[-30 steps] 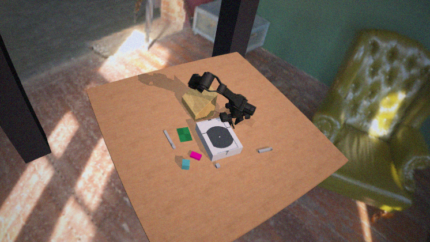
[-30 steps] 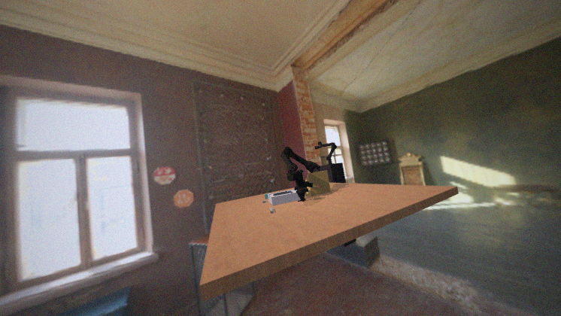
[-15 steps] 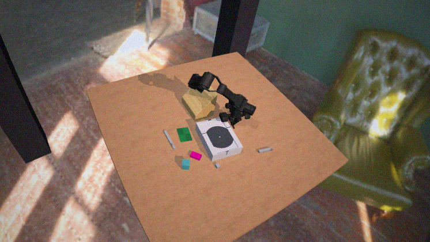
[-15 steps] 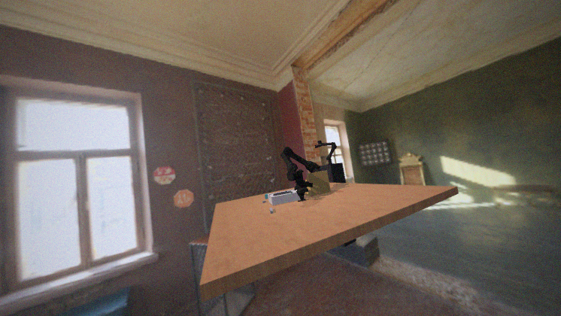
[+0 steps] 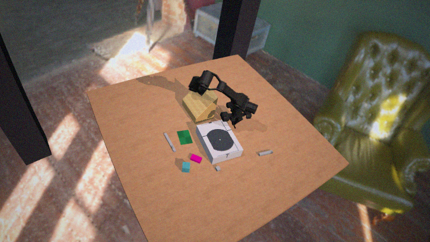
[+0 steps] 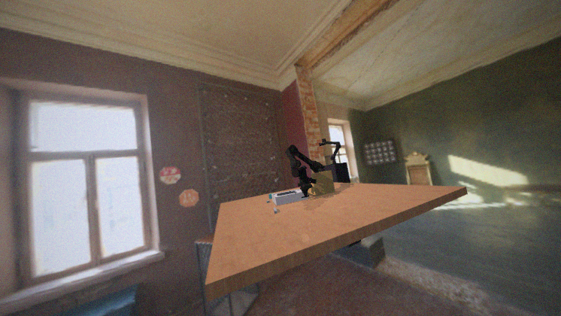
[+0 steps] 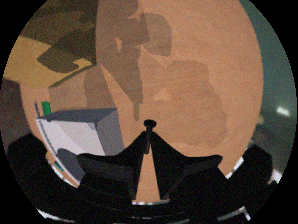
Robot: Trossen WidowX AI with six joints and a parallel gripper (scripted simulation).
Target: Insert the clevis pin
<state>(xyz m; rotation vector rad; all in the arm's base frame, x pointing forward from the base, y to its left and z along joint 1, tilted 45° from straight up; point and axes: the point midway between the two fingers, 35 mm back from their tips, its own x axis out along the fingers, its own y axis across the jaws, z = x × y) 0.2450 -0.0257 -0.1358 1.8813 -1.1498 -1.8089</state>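
Right now my gripper tip is 70 mm short of the dark grey disc, 170 mm to the left of it and 30 mm below it. From my gripper tip the other things lie so: dark clevis pin 10 mm ahead, 10 mm above; then green tile 80 mm behind, 300 mm to the right, 30 mm below; then rimmed tray 60 mm ahead, 160 mm to the right, 20 mm above.
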